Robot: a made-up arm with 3 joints. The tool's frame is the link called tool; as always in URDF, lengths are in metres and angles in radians. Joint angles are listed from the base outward.
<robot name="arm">
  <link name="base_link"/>
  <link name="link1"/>
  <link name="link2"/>
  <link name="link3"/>
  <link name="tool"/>
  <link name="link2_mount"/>
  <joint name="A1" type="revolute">
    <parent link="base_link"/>
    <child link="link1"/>
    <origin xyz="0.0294 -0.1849 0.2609" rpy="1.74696 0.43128 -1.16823"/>
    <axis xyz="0 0 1"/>
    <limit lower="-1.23" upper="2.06"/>
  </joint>
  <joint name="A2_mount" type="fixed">
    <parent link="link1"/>
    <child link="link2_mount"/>
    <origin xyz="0.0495 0.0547 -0.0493" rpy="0 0 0"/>
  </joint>
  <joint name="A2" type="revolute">
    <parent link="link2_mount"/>
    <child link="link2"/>
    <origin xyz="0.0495 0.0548 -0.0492" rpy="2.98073 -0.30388 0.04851"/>
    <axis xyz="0 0 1"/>
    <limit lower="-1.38" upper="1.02"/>
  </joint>
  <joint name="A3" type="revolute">
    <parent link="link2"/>
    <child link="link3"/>
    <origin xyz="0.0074 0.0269 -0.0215" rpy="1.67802 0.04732 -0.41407"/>
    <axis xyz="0 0 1"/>
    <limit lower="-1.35" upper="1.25"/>
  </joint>
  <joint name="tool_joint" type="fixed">
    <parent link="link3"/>
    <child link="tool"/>
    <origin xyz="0.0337 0.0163 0" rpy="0 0 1.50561"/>
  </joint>
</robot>
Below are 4 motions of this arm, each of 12 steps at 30 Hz.
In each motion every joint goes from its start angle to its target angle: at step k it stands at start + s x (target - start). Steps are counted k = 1, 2, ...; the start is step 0. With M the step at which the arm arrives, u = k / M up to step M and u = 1 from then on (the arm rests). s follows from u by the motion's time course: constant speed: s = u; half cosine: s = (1 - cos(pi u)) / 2; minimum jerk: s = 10 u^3 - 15 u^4 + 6 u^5.
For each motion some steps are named. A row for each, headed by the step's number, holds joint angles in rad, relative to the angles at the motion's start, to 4 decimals.
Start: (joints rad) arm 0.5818 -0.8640 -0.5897
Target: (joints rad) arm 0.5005 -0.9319 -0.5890
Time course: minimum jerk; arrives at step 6
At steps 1, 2, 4, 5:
1: -0.0029 -0.0024 0.0000
2: -0.0171 -0.0143 0.0001
4: -0.0642 -0.0536 0.0006
5: -0.0784 -0.0655 0.0007

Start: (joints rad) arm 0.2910 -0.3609 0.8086
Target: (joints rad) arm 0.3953 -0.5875 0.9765
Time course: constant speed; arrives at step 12
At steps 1, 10, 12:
1: 0.0087 -0.0189 0.0140
10: 0.0869 -0.1888 0.1399
12: 0.1043 -0.2266 0.1679

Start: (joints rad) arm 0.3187 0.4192 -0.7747
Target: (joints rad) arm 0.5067 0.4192 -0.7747
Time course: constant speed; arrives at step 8
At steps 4, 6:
4: 0.0940 0.0000 0.0000
6: 0.1410 0.0000 0.0000

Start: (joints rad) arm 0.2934 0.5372 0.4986
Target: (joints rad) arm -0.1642 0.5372 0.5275
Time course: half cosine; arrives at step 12
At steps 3, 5, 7, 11, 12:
3: -0.0670 0.0000 0.0042
5: -0.1696 0.0000 0.0107
7: -0.2880 0.0000 0.0182
11: -0.4498 0.0000 0.0284
12: -0.4576 0.0000 0.0289

